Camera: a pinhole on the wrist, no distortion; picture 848 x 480 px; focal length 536.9 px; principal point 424.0 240.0 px. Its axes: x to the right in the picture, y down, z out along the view. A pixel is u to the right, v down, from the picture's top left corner.
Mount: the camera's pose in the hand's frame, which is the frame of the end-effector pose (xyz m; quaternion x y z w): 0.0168 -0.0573 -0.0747 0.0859 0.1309 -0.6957 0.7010
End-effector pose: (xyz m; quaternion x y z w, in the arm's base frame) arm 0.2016 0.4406 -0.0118 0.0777 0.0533 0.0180 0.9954
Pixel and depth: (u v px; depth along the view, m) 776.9 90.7 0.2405
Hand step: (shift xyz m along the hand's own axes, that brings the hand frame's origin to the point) -0.0349 -0.2819 0.1102
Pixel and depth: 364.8 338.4 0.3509
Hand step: 0.1035 -0.1255 0.2668
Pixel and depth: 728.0 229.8 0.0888
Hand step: 0.0207 -0.1321 -0.0054
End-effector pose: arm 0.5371 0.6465 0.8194 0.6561 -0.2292 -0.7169 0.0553
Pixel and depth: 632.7 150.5 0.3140
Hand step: -0.0156 -0.2695 0.1901
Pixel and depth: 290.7 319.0 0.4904
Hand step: 0.1205 -0.0884 0.4241
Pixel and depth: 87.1 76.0 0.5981
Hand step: -0.1264 0.1162 0.6191
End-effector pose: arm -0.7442 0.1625 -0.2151 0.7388 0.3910 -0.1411 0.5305
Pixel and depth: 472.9 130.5 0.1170
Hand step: 0.0005 -0.1033 0.0348
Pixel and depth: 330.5 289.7 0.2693
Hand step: 0.0590 -0.0937 0.1941
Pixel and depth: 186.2 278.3 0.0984
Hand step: 0.0302 -0.0454 0.0317
